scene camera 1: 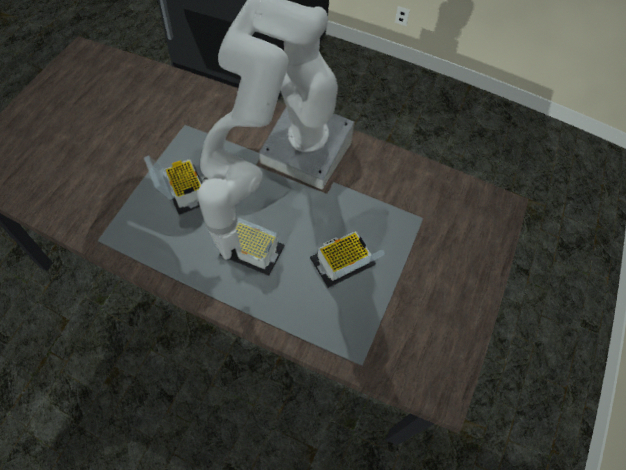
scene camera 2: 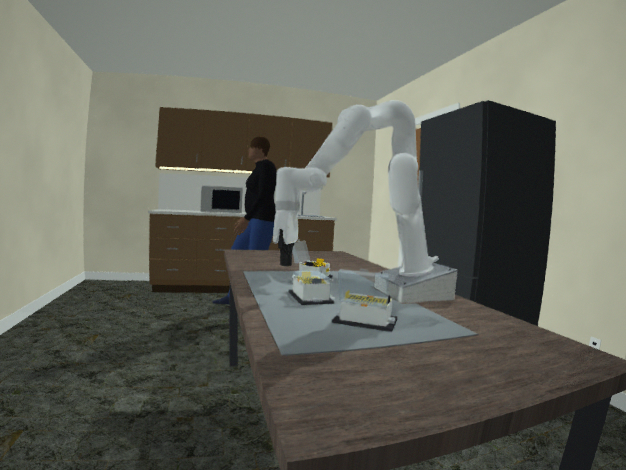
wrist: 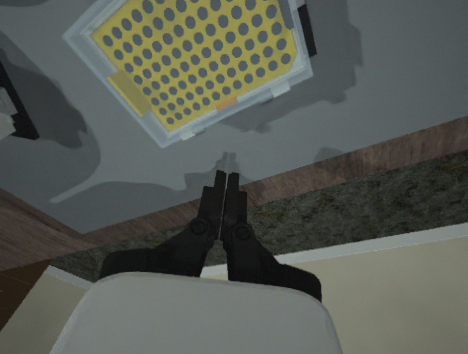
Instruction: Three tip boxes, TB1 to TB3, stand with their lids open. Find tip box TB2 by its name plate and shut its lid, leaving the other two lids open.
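Places are measured from the arm's base along level axes (x ahead, y left, z up), in millimetres.
Where they show: gripper, fingertip midpoint: [scene camera 1: 230,254] [scene camera 2: 285,265] [wrist: 225,184]; arm's base, origin of the base link: [scene camera 1: 308,134] [scene camera 2: 416,271].
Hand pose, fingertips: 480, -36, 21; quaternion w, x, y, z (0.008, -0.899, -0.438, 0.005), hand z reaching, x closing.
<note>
Things, the pixels of their top centre, and the offset from my fingertips, as dx, dy, dz. Level surfaces: height alone.
- middle tip box, middle of its top: [wrist: 176,33] [scene camera 1: 252,233] [scene camera 2: 314,274] -91, +22, -24
- left tip box, middle of its top: [scene camera 1: 186,175] [scene camera 2: 317,262] -204, -248, -36
- right tip box, middle of its top: [scene camera 2: 368,296] [scene camera 1: 342,247] -153, +266, -36
- grey mat, its level: dz -102
- wooden table, its level: dz -105
The middle tip box [scene camera 1: 254,245] [scene camera 2: 311,290] stands on the mat, its clear lid [wrist: 116,84] down over the yellow rack; whether it is fully seated I cannot tell. The left tip box [scene camera 1: 184,183] [scene camera 2: 314,266] has its clear lid [scene camera 1: 158,178] [scene camera 2: 301,251] standing open. The right tip box [scene camera 1: 345,255] [scene camera 2: 365,310] has its lid [scene camera 1: 377,255] open at its right side in scene camera 1. I cannot read any name plate, so which box is TB2 is unclear. My gripper [scene camera 2: 286,263] [wrist: 225,184] is shut and empty, above and beside the middle box; its fingertips are hidden in scene camera 1.
The grey mat [scene camera 1: 323,308] [scene camera 2: 298,341] lies on the wooden table [scene camera 1: 455,283] [scene camera 2: 404,384]. The arm's base block [scene camera 1: 288,164] [scene camera 2: 429,289] stands at the mat's back edge. A person [scene camera 2: 260,192] stands beyond the table's far end. A dark cabinet [scene camera 2: 515,212] stands behind the arm.
</note>
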